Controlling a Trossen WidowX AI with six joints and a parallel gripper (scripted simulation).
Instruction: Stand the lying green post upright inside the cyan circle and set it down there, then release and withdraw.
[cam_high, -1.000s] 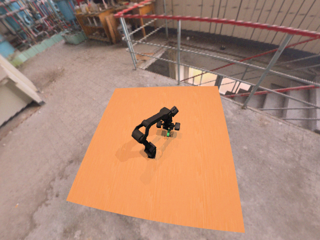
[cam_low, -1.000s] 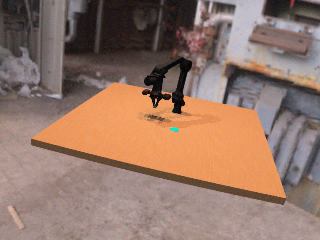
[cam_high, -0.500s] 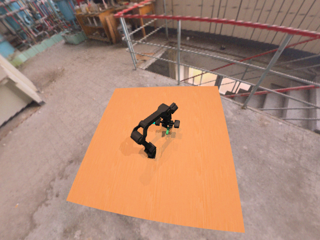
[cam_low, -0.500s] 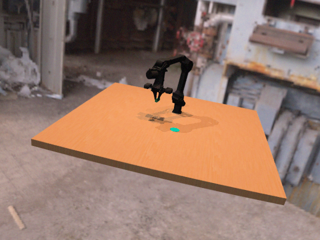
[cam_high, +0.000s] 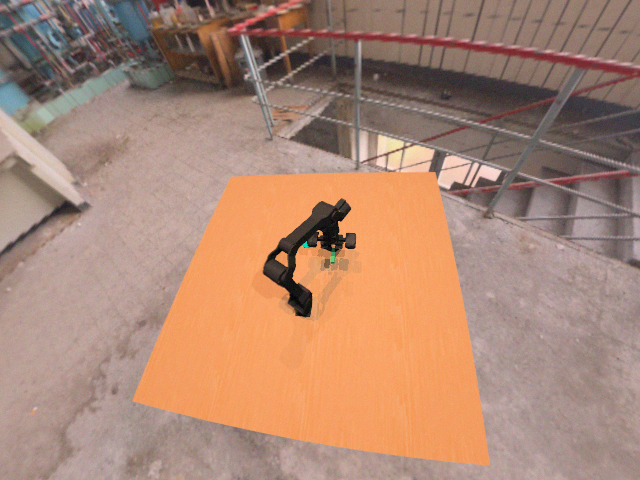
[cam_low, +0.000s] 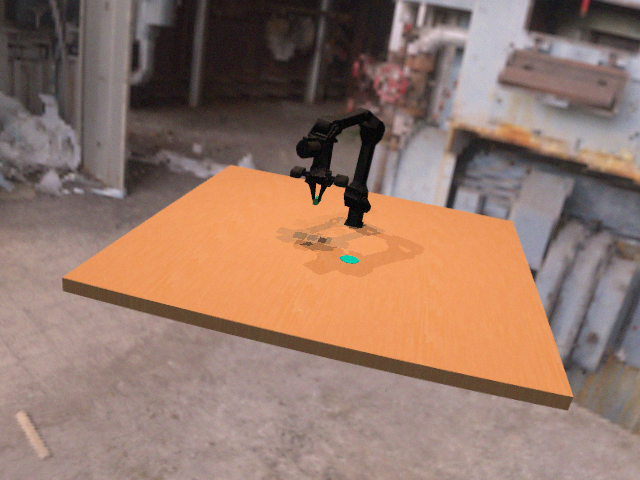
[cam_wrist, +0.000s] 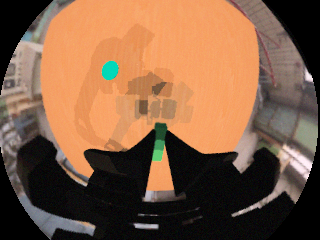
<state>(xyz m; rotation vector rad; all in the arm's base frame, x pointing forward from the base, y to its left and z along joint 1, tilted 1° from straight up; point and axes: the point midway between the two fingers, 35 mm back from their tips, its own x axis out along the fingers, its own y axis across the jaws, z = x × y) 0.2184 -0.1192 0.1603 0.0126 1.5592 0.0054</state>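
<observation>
The cyan circle lies 12 cm ahead of my gripper tip, 16 cm to the left of it and 13 cm below it. Also, from my gripper tip: green post (2 cm behind).
</observation>
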